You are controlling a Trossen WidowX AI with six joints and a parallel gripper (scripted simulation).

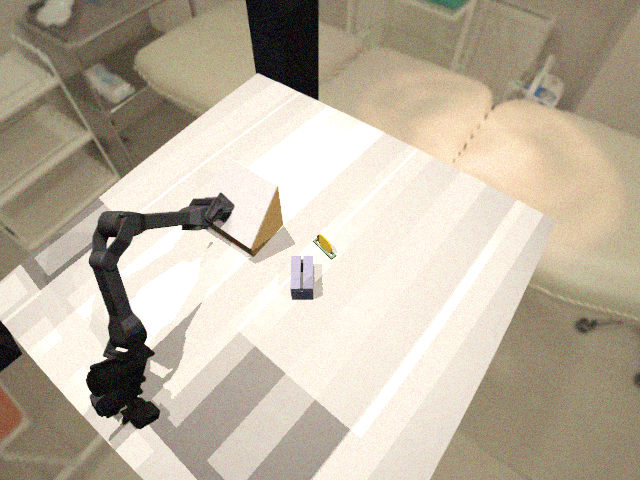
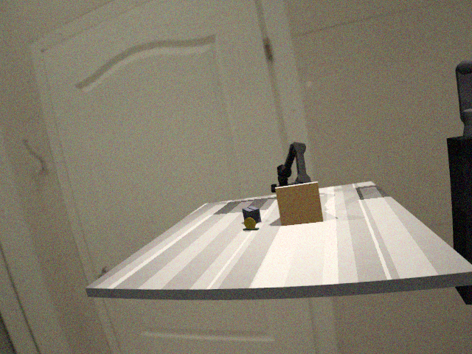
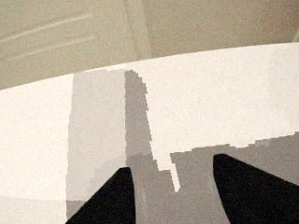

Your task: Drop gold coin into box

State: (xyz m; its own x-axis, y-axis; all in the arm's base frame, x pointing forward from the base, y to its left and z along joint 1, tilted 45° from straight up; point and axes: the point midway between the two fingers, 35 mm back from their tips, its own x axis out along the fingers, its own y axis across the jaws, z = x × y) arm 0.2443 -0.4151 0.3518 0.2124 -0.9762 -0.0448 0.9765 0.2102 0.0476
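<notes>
My gripper tip is now 710 mm to the right of the gold coin, 30 mm below it and 30 mm short of it.
</notes>
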